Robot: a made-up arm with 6 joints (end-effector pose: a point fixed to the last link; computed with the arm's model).
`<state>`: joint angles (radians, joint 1 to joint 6).
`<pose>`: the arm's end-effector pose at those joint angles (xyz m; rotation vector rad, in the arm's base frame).
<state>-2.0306 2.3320 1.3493 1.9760 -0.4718 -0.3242</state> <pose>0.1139 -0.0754 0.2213 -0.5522 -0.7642 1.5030</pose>
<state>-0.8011 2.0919 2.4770 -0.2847 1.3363 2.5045</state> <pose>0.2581 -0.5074 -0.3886 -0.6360 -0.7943 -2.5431</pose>
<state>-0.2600 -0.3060 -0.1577 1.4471 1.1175 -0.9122</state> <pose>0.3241 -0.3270 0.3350 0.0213 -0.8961 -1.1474</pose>
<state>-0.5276 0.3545 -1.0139 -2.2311 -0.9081 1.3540</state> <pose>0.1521 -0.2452 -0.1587 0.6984 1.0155 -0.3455</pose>
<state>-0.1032 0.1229 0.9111 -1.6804 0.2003 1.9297</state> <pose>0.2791 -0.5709 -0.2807 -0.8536 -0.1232 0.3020</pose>
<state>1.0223 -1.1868 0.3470 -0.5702 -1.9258 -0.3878</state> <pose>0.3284 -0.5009 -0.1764 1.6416 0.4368 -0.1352</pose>
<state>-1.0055 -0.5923 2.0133 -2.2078 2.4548 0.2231</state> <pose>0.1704 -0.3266 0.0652 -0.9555 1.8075 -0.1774</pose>
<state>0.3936 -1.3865 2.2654 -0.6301 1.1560 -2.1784</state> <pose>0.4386 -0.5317 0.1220 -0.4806 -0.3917 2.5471</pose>
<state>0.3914 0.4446 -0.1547 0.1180 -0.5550 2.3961</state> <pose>0.5609 -0.4690 -0.4294 -0.0091 -1.6051 -0.7964</pose>
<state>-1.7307 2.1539 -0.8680 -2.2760 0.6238 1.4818</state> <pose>-0.1292 -0.2512 0.1488 1.1861 0.8150 0.7038</pose>
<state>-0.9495 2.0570 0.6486 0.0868 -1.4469 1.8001</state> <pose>0.4732 -0.3959 -0.3240 0.1736 -0.6989 -0.8006</pose>
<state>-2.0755 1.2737 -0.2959 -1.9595 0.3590 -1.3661</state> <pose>0.2008 -0.2808 0.2319 -0.6433 2.3970 0.2881</pose>
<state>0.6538 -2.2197 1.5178 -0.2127 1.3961 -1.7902</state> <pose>0.3222 -0.4028 0.2529 0.3315 0.3485 -2.9009</pose>
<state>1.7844 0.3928 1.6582 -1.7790 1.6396 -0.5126</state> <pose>-0.1867 -0.4083 -0.0119 0.9291 -0.2737 -0.9973</pose>
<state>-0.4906 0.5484 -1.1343 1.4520 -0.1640 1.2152</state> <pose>0.4612 -0.7547 0.1368 0.5080 -2.3131 -1.4648</pose>
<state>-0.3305 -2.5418 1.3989 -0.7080 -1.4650 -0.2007</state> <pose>-0.1097 -0.4351 0.1216 0.9299 -2.4331 0.0519</pose>
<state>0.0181 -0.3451 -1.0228 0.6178 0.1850 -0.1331</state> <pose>0.5275 -0.4981 0.1006 0.8802 -0.7041 -0.1684</pose>
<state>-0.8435 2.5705 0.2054 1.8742 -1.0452 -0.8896</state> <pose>0.3541 -0.4236 -0.0154 0.8939 0.7645 0.7215</pose>
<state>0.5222 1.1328 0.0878 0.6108 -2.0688 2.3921</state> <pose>0.2102 -0.5377 -0.6653 -0.2753 -0.7985 -2.0725</pose>
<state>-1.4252 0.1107 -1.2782 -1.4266 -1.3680 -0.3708</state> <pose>0.3603 -0.2893 0.3192 1.2536 1.2245 1.2975</pose>
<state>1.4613 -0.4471 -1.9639 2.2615 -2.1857 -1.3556</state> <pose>-0.3345 -0.5846 -0.4753 0.7645 -1.1537 0.3534</pose>
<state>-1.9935 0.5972 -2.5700 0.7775 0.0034 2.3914</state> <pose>0.5068 -0.5705 0.5861 -1.7091 0.6065 2.0957</pose>
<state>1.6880 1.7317 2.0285 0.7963 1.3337 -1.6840</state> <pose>-0.3981 -0.2579 0.2970 -1.3133 0.6587 2.0955</pose>
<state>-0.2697 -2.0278 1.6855 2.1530 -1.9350 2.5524</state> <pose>0.0935 0.1487 0.0097 -0.4631 1.2921 -2.3280</pose>
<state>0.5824 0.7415 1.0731 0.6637 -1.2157 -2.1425</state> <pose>0.4254 -0.2282 -0.3766 0.1746 -2.9555 -0.9276</pose>
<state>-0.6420 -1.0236 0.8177 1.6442 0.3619 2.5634</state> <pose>-0.0340 0.0318 0.1863 0.5566 0.2376 -0.6478</pose>
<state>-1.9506 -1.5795 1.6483 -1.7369 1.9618 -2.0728</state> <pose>0.0239 -0.4623 0.4683 1.4044 1.6833 -0.8183</pose>
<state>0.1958 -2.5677 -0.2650 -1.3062 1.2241 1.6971</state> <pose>0.2938 -0.2512 0.3202 -1.4381 -2.4761 0.7972</pose>
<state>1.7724 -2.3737 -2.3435 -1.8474 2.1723 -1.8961</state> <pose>-0.2276 -0.3799 -0.1589 -1.2271 -0.0893 0.5267</pose>
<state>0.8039 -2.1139 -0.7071 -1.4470 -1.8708 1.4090</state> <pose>0.4481 -0.2676 -0.0570 1.6356 -0.2049 -0.9309</pose>
